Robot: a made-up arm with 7 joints.
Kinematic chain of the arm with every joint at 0, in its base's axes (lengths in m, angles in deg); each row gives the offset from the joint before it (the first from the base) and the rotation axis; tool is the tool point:
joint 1: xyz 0 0.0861 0 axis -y
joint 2: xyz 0 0.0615 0 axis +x
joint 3: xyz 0 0 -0.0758 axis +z
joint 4: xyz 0 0 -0.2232 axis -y
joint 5: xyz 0 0 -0.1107 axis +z
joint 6: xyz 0 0 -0.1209 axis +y
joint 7: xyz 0 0 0 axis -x
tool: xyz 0 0 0
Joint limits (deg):
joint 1: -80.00..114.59
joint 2: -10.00..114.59
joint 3: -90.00..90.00
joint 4: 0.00..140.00
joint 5: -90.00..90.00
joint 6: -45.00..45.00
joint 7: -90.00..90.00
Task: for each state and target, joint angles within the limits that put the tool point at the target. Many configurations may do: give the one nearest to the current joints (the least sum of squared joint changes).
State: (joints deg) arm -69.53 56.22 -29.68 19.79 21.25 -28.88 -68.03
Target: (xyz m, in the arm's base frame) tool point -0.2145 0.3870 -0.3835
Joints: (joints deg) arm -46.01 38.30 -29.85 39.18 21.25 -28.88 -68.03
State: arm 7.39 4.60 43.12 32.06 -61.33 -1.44 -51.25
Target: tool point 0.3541 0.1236 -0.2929
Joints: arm 25.28 -10.00 13.99 60.26 -61.33 -1.44 -51.25
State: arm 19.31 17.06 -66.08 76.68 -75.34 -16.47 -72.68
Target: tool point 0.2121 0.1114 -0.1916
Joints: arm 24.32 33.45 -56.77 115.69 -75.34 -16.47 -72.68
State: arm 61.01 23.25 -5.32 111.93 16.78 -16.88 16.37
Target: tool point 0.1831 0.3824 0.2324
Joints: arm 90.99 45.10 8.25 90.15 16.78 -16.88 16.37
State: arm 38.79 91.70 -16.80 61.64 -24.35 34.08 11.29
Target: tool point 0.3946 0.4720 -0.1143
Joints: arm 64.03 41.76 -21.52 18.98 -24.35 34.08 11.29
